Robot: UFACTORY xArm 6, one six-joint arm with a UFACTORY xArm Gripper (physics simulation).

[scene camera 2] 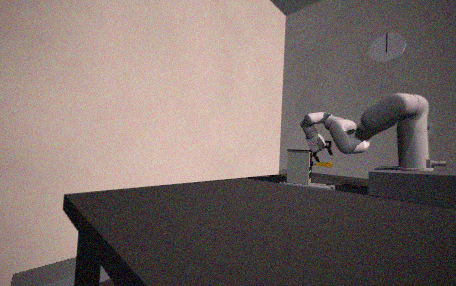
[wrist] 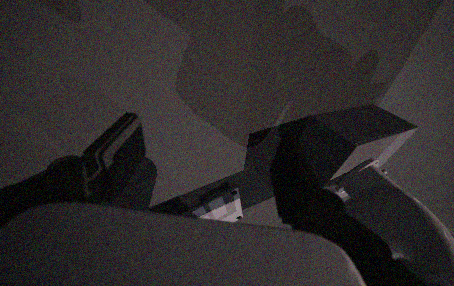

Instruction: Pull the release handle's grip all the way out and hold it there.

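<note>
The release handle's yellow grip sticks out sideways from the front of a pale upright box, on the side toward the arm's base. My gripper is open and empty, tilted, just above the grip. In the scene view one finger points down close to the box's front edge, and the other is higher, toward the arm's base. In the wrist view a dark-topped block with a pale side shows behind the right finger; the yellow grip cannot be made out there.
The box stands on a thin pale base plate at the far side of the dark table. The arm's grey pedestal is to the right. In the wrist view a small pale patterned piece shows low between the fingers.
</note>
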